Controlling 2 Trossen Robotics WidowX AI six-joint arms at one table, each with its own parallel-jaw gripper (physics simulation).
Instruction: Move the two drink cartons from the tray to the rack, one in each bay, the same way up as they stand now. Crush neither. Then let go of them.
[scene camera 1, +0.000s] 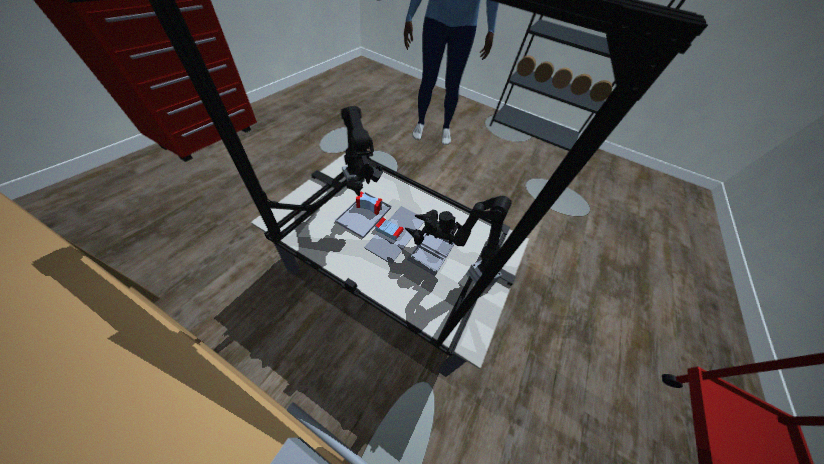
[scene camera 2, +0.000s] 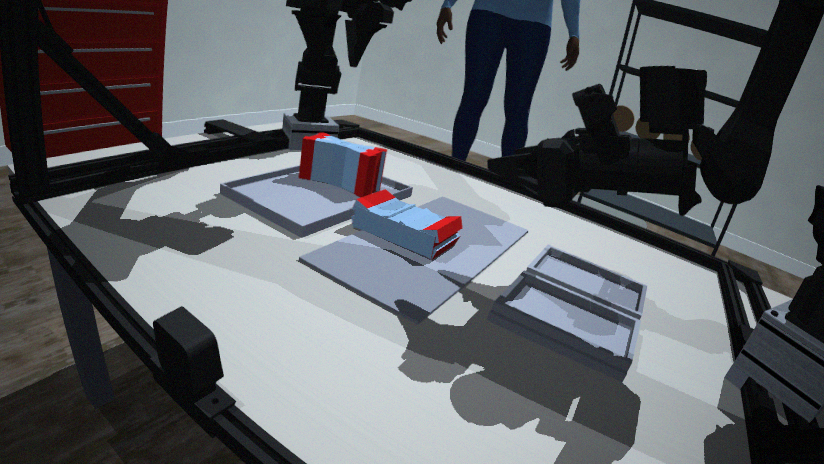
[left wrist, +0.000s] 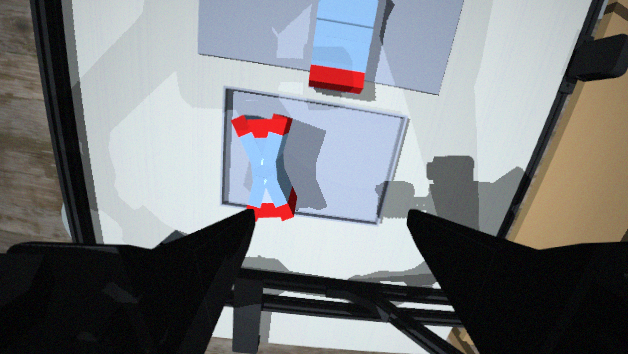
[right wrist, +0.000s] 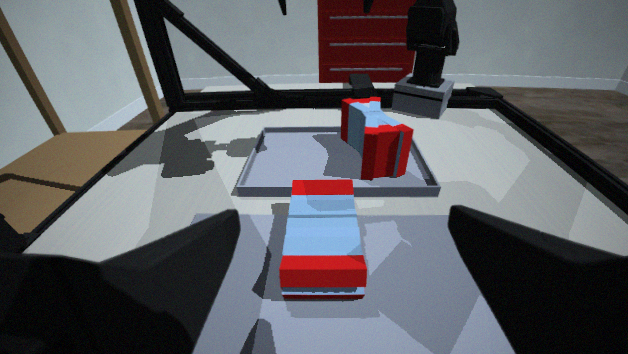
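Where they show: left gripper, fingertip midpoint: (scene camera 1: 363, 189) (scene camera 2: 336, 66) (left wrist: 331, 216) (right wrist: 326, 13); right gripper, fingertip midpoint: (scene camera 1: 410, 221) (scene camera 2: 502, 158) (right wrist: 343, 218); left arm's base, origin of the base link: (scene camera 1: 353, 170) (scene camera 2: 310, 118) (right wrist: 425, 81); right arm's base, origin of the base link: (scene camera 2: 818, 329).
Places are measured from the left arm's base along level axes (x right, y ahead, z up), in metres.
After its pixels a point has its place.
Observation:
One light-blue carton with red ends (scene camera 1: 368, 202) {z 0.006, x 0.014, y 0.271 m} (scene camera 2: 337, 164) {z -0.014, x 0.017, y 0.269 m} (left wrist: 265, 165) {z 0.018, x 0.002, y 0.266 m} (right wrist: 357, 125) {z -0.008, x 0.030, y 0.257 m} stands on edge in the tray (scene camera 1: 352, 222) {z -0.050, x 0.123, y 0.324 m} (scene camera 2: 259, 198) {z -0.050, x 0.146, y 0.321 m} (left wrist: 350, 150) {z -0.050, x 0.083, y 0.346 m} (right wrist: 295, 155) {z -0.050, x 0.101, y 0.321 m}, its middle pinched narrow. The other carton (scene camera 1: 390, 227) {z -0.023, x -0.034, y 0.444 m} (scene camera 2: 397, 219) {z -0.022, x -0.006, y 0.459 m} (left wrist: 344, 45) {z -0.021, x -0.017, y 0.432 m} (right wrist: 322, 232) {z -0.020, x -0.036, y 0.454 m} lies flat across the thin grey plate (scene camera 1: 383, 249) (scene camera 2: 374, 276) (left wrist: 250, 30) (right wrist: 420, 280), its middle lower than its ends. The two-bay rack (scene camera 1: 427, 257) {z -0.046, x -0.133, y 0.663 m} (scene camera 2: 562, 336) {z -0.040, x -0.086, y 0.696 m} holds no carton. My left gripper (scene camera 1: 363, 185) {z 0.143, x 0.053, y 0.307 m} (left wrist: 331, 216) {z 0.143, x 0.053, y 0.307 m} is open and empty above the tray's far side. My right gripper (scene camera 1: 412, 224) {z 0.085, x -0.092, y 0.523 m} (right wrist: 343, 218) {z 0.085, x -0.092, y 0.523 m} is open and empty, raised, pointing toward the flat carton.
A black frame (scene camera 1: 314, 259) (scene camera 2: 109, 311) edges the table, with a black block (scene camera 2: 187, 348) {z -0.003, x 0.249, y 0.685 m} on its near rail. A person (scene camera 1: 449, 63) (scene camera 2: 504, 74) stands behind the table. A red drawer cabinet (scene camera 1: 167, 80) (right wrist: 367, 55) and a shelf unit stand farther back.

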